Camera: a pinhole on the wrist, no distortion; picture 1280 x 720 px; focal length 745.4 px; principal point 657.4 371.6 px. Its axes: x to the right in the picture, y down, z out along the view. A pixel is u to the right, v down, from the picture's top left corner.
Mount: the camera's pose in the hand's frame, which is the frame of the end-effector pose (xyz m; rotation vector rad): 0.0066 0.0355 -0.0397 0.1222 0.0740 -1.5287
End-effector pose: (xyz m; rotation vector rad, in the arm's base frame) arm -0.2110 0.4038 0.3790 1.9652 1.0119 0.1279
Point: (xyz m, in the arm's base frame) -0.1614 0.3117 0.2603
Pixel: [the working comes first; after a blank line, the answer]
In the camera's frame: 0.0455 -0.0004 0.2014

825.8 370.1
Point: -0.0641 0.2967 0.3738
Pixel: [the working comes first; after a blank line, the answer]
In the camera's frame: -0.0986 0.0263 0.1683

220.6 488.2
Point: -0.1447 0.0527 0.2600
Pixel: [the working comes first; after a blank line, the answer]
In the camera's frame: -0.0620 -0.1602 0.3754

534.3 53.6
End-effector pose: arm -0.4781 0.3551 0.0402 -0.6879 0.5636 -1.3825
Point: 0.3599 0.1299 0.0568
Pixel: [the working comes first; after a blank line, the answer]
In the camera's frame: -0.5753 0.3538 0.5509

outside the picture
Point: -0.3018 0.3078 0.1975
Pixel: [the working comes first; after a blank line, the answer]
In the camera's frame: 0.0005 0.0739 0.2692

658.8 576.3
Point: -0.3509 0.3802 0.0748
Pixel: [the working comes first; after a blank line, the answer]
In the camera's frame: -0.0479 -0.0094 0.1533

424.7 326.1
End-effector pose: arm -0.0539 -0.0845 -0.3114 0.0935 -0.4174 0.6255
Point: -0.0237 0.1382 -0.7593
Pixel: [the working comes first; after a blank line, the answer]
In the camera's frame: -0.0923 -0.0531 -0.4397

behind the camera
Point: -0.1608 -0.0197 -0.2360
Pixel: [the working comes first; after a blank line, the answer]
In the camera's frame: -0.0932 -0.0112 0.1222

89.0 303.4
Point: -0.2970 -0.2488 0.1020
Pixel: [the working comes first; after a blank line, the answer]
In the camera's frame: -0.0292 -0.0899 0.5406

617.1 247.6
